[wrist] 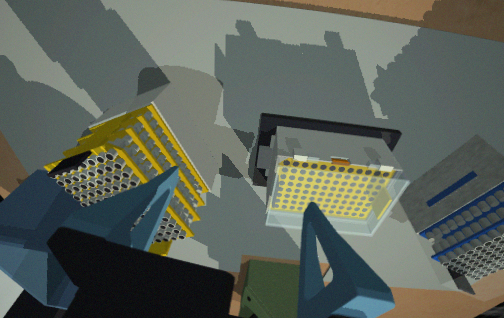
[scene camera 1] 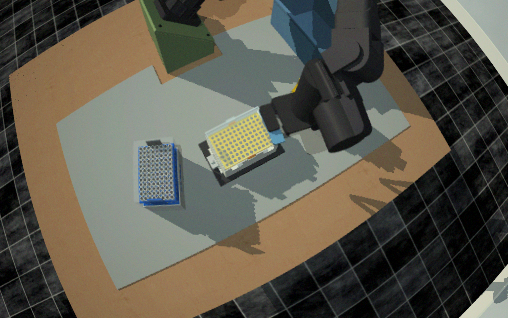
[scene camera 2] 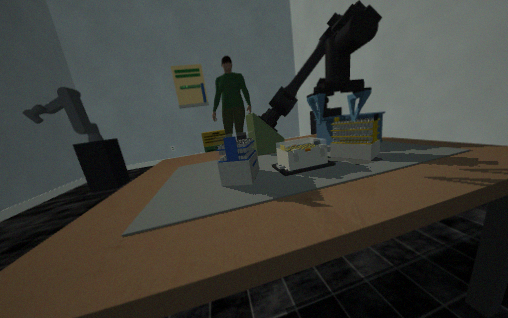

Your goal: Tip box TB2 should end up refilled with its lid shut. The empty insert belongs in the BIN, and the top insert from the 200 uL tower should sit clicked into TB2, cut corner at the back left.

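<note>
Tip box TB2 (scene camera 1: pixel 240 142) (scene camera 2: pixel 302 156) (wrist: pixel 330 150) sits in a dark holder (scene camera 1: pixel 222 180) (wrist: pixel 325 121). Its yellow insert (scene camera 1: pixel 242 137) (wrist: pixel 325 187) shows bare holes. Clear lid plastic (wrist: pixel 320 227) shows along its rear edge in the wrist view; I cannot tell the lid's exact angle. The 200 uL tower (scene camera 2: pixel 355 135) (wrist: pixel 155 145) has stacked yellow inserts full of tips; its top insert (wrist: pixel 92 175) is partly behind a finger. My gripper (scene camera 2: pixel 339 120) (wrist: pixel 244 190) is open and empty, one finger overlapping the tower and the other overlapping TB2 in the wrist view.
A blue bin (scene camera 1: pixel 285 25) (scene camera 2: pixel 322 131) (wrist: pixel 25 200) stands behind the tower. A blue-racked tip tower (scene camera 1: pixel 157 172) (scene camera 2: pixel 237 167) (wrist: pixel 465 230) stands left of TB2 in the scene views. A green wedge mount (scene camera 1: pixel 182 47) (scene camera 2: pixel 260 137) (wrist: pixel 272 285) stands at the back.
</note>
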